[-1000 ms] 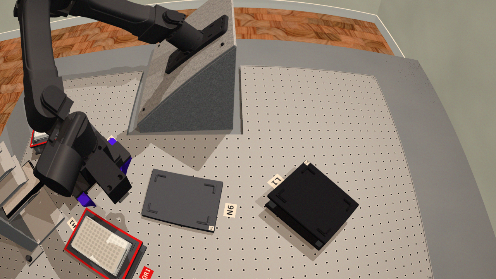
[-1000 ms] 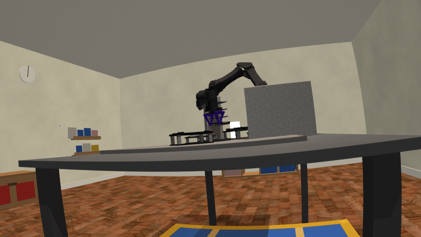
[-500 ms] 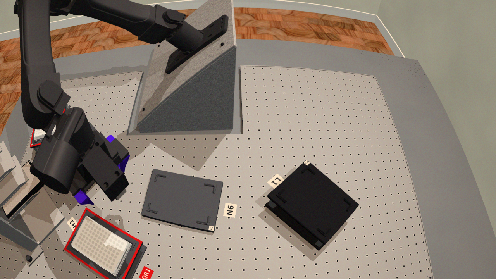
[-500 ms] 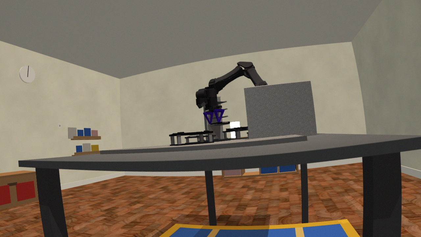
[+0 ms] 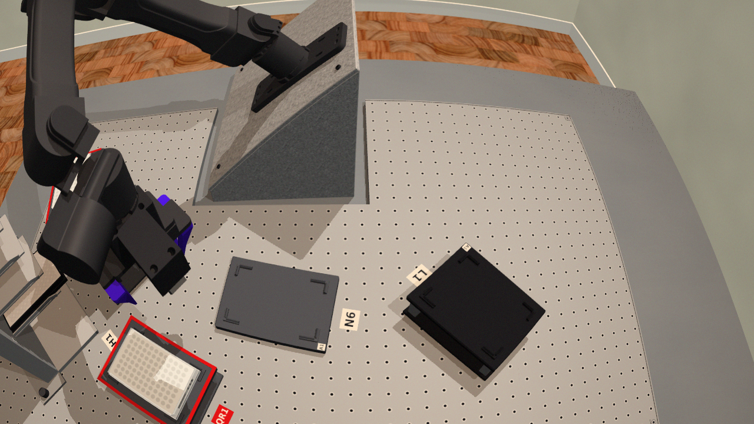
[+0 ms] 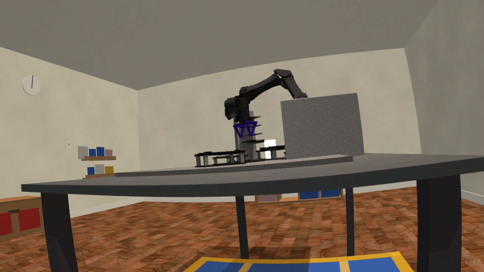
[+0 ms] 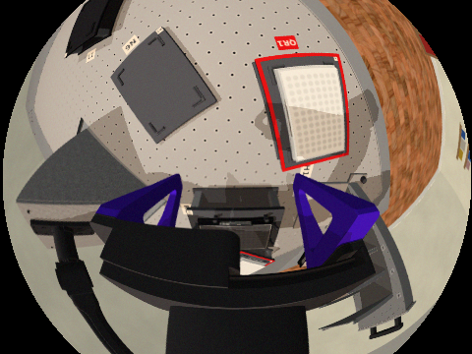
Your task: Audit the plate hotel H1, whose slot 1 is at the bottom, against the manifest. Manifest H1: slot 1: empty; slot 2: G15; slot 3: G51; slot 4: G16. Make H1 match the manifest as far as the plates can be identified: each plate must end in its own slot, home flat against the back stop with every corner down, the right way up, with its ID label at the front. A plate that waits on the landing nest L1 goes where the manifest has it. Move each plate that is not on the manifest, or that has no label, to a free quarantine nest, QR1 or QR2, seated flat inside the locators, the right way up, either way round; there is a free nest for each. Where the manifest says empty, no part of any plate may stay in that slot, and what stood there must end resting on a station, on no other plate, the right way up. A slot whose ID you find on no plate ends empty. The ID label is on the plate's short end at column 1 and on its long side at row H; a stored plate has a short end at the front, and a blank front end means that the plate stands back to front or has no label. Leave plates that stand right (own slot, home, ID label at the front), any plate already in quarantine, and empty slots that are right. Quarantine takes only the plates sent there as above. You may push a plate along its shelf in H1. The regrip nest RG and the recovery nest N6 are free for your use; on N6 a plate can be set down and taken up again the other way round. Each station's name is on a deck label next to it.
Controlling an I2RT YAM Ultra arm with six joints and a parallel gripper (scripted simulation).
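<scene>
Right now the regrip nest RG is 11 cm behind my hand, 13 cm to the right of it and 9 cm below it. From my hand the other things lie so: QR1 label: 15 cm ahead, 7 cm to the left, 14 cm below; then quarantine nest QR1: 11 cm ahead, 3 cm to the right, 11 cm below; then recovery nest N6: 4 cm behind, 14 cm to the left, 14 cm below.
</scene>
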